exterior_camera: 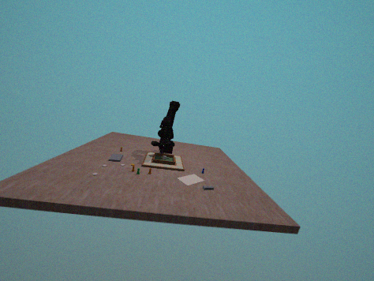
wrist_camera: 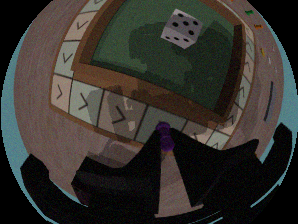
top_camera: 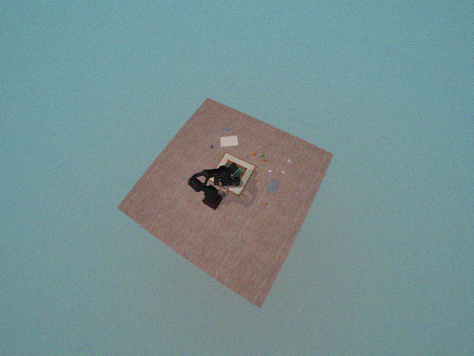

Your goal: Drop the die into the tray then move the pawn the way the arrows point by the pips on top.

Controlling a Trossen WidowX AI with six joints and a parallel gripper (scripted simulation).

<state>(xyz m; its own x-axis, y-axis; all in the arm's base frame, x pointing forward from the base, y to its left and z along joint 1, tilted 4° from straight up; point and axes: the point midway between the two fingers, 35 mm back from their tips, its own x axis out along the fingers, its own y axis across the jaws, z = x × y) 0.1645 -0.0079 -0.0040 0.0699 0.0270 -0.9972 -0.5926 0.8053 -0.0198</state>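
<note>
The white die is 90 mm ahead of my gripper tip and 40 mm to the left of it. From my gripper tip the other things lie so: purple pawn 10 mm above; then grey pad 280 mm to the right, 210 mm ahead, 20 mm below; then green dice tray 100 mm ahead, 40 mm to the left, 10 mm below.
</note>
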